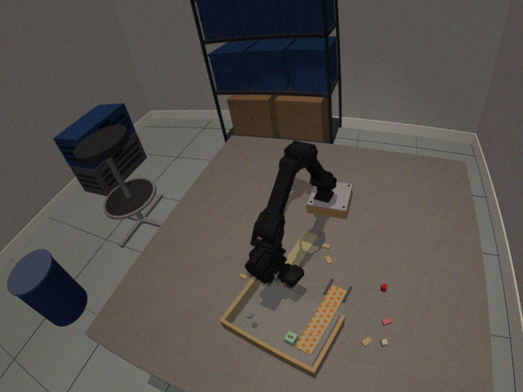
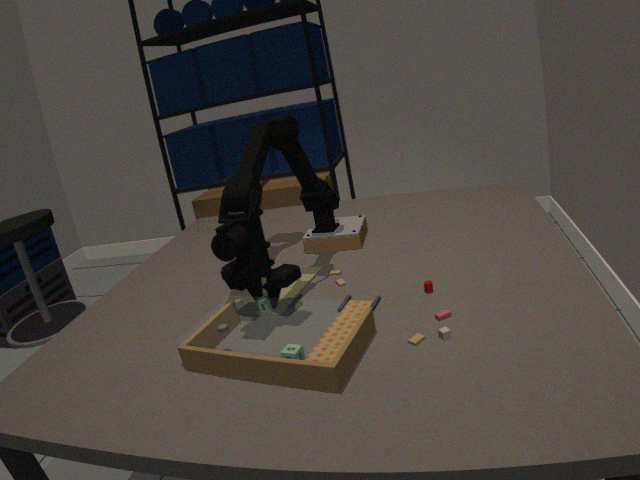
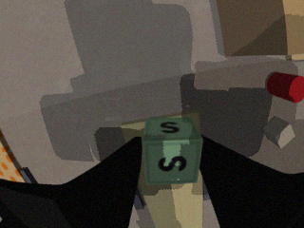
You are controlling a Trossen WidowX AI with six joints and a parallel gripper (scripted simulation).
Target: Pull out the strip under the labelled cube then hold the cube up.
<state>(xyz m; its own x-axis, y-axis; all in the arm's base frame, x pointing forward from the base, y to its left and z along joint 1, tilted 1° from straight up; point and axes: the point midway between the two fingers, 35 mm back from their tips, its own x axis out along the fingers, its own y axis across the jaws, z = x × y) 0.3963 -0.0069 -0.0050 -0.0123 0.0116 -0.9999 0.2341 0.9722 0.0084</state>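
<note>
My gripper tip is now 11 cm past the olive strip, 1 cm to the right of it and 1 cm above it. Round my gripper tip: pink block: 2 cm ahead, 38 cm to the left, 1 cm below.
</note>
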